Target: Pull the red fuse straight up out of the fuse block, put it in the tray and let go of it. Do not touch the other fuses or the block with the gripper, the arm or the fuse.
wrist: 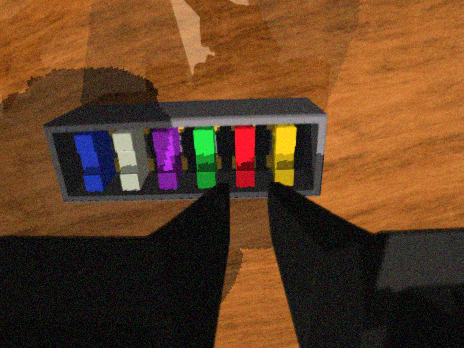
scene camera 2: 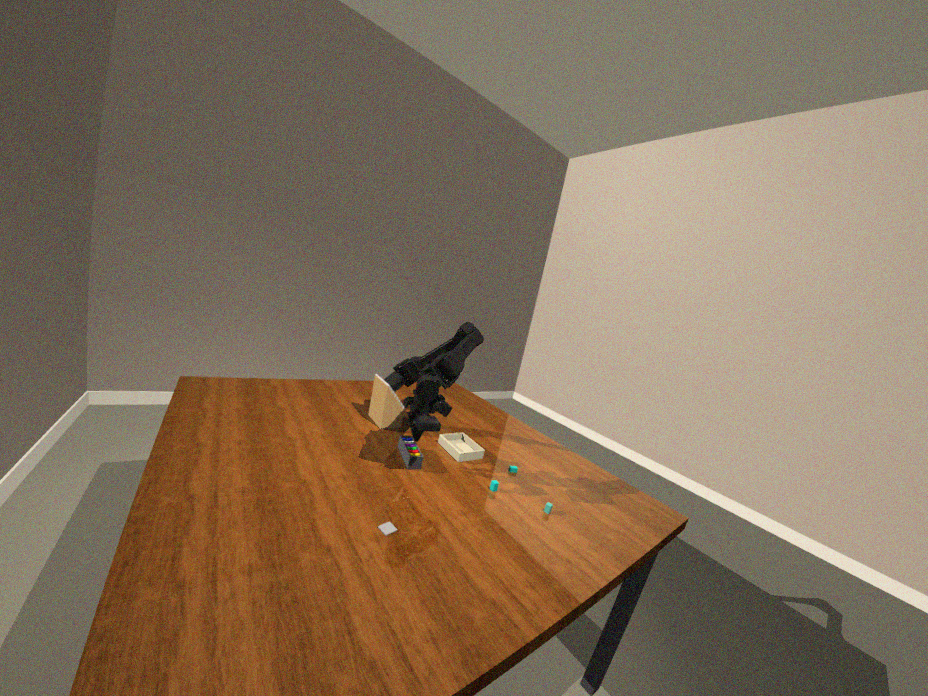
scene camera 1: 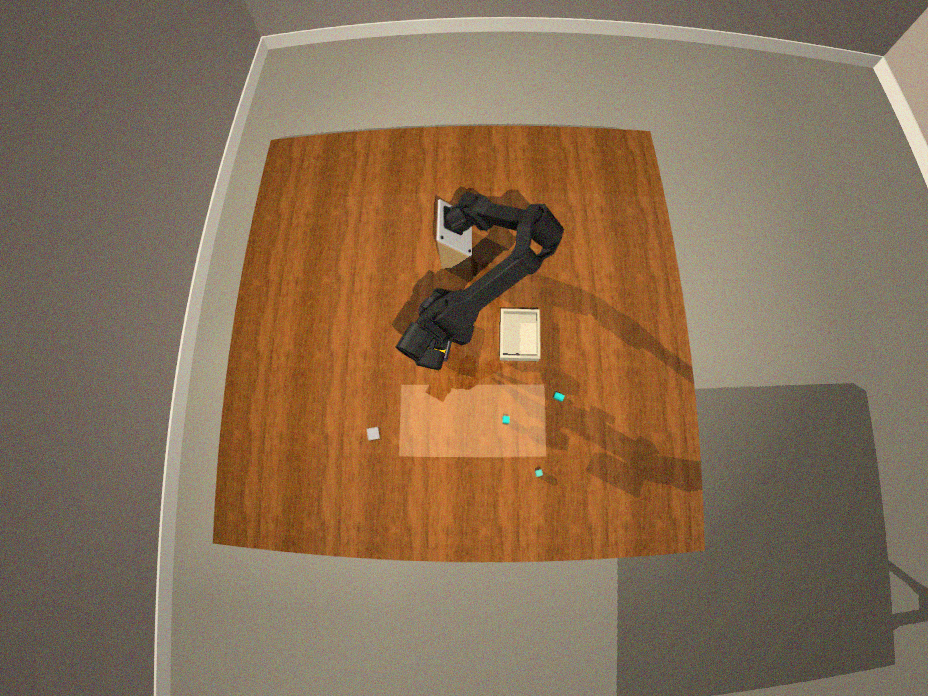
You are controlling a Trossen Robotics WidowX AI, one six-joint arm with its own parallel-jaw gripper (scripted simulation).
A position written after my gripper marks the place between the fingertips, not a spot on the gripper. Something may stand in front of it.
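There is a green fuse (wrist: 204,136) in the scene, and with it a red fuse (wrist: 244,134). As for my gripper (scene camera 2: 415,439), I find it in scene camera 1 (scene camera 1: 440,338) and in the wrist view (wrist: 248,194) as well.
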